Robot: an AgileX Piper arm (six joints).
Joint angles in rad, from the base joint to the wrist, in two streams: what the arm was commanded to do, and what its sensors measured. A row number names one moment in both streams.
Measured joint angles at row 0:
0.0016, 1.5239, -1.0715, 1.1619, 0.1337, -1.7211
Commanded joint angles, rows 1 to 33:
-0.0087, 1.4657, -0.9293, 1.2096, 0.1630, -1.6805
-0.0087, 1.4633, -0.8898, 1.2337, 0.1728, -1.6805
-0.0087, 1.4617, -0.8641, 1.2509, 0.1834, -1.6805
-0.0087, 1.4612, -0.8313, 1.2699, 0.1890, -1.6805
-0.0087, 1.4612, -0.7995, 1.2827, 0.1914, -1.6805
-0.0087, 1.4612, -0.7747, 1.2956, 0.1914, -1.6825
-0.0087, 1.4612, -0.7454, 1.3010, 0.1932, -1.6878
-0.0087, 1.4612, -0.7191, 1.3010, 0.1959, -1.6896
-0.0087, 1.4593, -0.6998, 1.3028, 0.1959, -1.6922
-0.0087, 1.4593, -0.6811, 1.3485, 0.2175, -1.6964
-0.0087, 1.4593, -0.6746, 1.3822, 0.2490, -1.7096
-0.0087, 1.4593, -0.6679, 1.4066, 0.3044, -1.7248
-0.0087, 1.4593, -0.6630, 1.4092, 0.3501, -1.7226
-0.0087, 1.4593, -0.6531, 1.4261, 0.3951, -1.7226
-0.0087, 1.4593, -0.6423, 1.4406, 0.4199, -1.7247
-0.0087, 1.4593, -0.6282, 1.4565, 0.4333, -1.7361
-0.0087, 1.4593, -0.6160, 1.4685, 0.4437, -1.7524
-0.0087, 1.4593, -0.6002, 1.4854, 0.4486, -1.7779
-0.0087, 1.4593, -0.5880, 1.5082, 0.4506, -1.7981
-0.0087, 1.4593, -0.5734, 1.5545, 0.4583, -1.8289
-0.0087, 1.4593, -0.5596, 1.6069, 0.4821, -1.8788
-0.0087, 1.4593, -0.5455, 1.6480, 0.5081, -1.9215
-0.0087, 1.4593, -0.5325, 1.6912, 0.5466, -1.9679
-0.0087, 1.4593, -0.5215, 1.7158, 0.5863, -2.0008
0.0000, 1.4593, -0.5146, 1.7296, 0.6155, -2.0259
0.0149, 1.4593, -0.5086, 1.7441, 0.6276, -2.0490
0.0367, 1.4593, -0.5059, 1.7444, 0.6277, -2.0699
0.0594, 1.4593, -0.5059, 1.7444, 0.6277, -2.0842
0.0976, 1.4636, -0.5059, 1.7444, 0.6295, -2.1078
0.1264, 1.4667, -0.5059, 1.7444, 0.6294, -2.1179
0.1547, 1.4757, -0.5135, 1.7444, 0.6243, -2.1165
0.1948, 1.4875, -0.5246, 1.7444, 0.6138, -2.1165
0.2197, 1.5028, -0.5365, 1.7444, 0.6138, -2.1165
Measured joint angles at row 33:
0.1192, 1.4703, -0.5100, 1.7297, 0.5939, -2.0843
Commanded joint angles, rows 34 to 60:
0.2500, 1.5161, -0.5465, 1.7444, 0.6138, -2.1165
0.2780, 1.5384, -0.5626, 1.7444, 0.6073, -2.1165
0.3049, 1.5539, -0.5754, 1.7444, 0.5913, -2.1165
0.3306, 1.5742, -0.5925, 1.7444, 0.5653, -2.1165
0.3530, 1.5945, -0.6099, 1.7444, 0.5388, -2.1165
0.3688, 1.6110, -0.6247, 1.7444, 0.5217, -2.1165
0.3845, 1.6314, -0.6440, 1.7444, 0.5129, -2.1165
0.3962, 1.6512, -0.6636, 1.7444, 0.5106, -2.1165
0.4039, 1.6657, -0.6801, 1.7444, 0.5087, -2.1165
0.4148, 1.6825, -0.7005, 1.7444, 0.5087, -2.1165
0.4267, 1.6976, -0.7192, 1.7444, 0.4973, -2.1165
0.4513, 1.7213, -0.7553, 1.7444, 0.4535, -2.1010
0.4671, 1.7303, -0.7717, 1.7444, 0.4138, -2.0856
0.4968, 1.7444, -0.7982, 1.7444, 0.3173, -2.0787
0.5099, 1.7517, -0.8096, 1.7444, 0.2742, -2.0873
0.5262, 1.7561, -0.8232, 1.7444, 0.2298, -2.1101
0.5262, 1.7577, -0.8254, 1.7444, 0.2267, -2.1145
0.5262, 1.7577, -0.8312, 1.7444, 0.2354, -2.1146
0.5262, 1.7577, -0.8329, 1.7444, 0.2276, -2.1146
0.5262, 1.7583, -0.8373, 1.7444, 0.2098, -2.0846
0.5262, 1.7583, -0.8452, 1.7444, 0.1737, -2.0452
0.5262, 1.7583, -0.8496, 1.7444, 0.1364, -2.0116
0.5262, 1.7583, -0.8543, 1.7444, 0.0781, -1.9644
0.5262, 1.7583, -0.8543, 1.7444, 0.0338, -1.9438
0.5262, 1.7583, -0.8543, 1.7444, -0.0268, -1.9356
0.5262, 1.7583, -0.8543, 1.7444, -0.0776, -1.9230
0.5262, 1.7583, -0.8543, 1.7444, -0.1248, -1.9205
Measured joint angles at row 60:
0.5230, 1.7601, -0.8446, 1.7361, 0.0232, -1.9569
